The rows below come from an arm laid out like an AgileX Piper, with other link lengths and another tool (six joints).
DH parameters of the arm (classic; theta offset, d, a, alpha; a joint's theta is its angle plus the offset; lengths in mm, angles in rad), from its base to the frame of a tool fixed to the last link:
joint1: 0 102.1 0 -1.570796
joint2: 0.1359 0 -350.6 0
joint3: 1.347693 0 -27.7 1.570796
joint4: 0 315.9 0 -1.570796
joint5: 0 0 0 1.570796
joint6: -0.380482 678 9.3 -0.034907
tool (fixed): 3.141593 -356.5 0 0
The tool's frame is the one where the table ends.
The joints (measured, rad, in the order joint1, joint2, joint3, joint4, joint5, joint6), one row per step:
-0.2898 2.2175 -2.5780 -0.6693 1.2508 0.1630
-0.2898 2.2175 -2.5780 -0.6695 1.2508 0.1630
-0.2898 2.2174 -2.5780 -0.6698 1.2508 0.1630
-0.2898 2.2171 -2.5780 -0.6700 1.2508 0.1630
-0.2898 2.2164 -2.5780 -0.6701 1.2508 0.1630
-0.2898 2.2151 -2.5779 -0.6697 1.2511 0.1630
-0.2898 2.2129 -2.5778 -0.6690 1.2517 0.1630
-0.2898 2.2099 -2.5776 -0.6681 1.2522 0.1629
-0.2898 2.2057 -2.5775 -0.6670 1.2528 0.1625
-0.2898 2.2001 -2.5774 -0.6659 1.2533 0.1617
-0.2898 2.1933 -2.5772 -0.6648 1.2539 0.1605
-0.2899 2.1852 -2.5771 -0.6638 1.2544 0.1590
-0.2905 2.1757 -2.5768 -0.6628 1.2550 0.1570
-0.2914 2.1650 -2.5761 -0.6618 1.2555 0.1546
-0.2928 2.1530 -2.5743 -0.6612 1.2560 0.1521
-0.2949 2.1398 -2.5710 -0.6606 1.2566 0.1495
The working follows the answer.
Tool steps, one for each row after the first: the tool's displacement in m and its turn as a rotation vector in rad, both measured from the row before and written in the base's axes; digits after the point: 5 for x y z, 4 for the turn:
-0.00003 -0.00004 0.00004 -0.0002 0.0001 -0.0001
-0.00007 -0.00005 0.00013 -0.0003 0.0000 -0.0001
-0.00010 -0.00002 0.00025 -0.0003 -0.0002 -0.0001
-0.00018 0.00003 0.00051 -0.0003 -0.0006 0.0000
-0.00032 0.00017 0.00074 0.0001 -0.0011 0.0000
-0.00056 0.00030 0.00126 0.0003 -0.0018 0.0000
-0.00070 0.00040 0.00176 0.0002 -0.0025 0.0002
-0.00098 0.00052 0.00259 -0.0001 -0.0035 0.0004
-0.00130 0.00062 0.00360 -0.0007 -0.0046 0.0006
-0.00163 0.00072 0.00437 -0.0012 -0.0053 0.0008
-0.00201 0.00074 0.00535 -0.0018 -0.0065 0.0009
-0.00263 0.00055 0.00620 -0.0023 -0.0072 0.0006
-0.00308 0.00048 0.00685 -0.0028 -0.0077 0.0005
-0.00373 0.00022 0.00728 -0.0033 -0.0077 -0.0001
-0.00440 -0.00007 0.00736 -0.0032 -0.0073 -0.0008

Tool pose at each row, in the base's axes (x y z in m, rotation vector in rad; rounded; the steps above come from the unrounded poses):
0.61918 -0.39524 0.34420 2.2394 -0.1221 0.6632
0.61915 -0.39528 0.34424 2.2393 -0.1221 0.6631
0.61908 -0.39533 0.34437 2.2390 -0.1222 0.6630
0.61898 -0.39535 0.34461 2.2386 -0.1223 0.6632
0.61881 -0.39532 0.34513 2.2381 -0.1225 0.6639
0.61849 -0.39515 0.34587 2.2380 -0.1231 0.6651
0.61793 -0.39485 0.34712 2.2377 -0.1241 0.6671
0.61723 -0.39445 0.34888 2.2371 -0.1253 0.6700
0.61625 -0.39393 0.35148 2.2360 -0.1266 0.6742
0.61495 -0.39331 0.35507 2.2340 -0.1279 0.6797
0.61332 -0.39259 0.35944 2.2314 -0.1292 0.6860
0.61130 -0.39186 0.36480 2.2278 -0.1308 0.6936
0.60868 -0.39131 0.37100 2.2233 -0.1329 0.7018
0.60560 -0.39083 0.37785 2.2183 -0.1351 0.7105
0.60186 -0.39060 0.38513 2.2126 -0.1378 0.7188
0.59746 -0.39067 0.39249 2.2069 -0.1412 0.7263

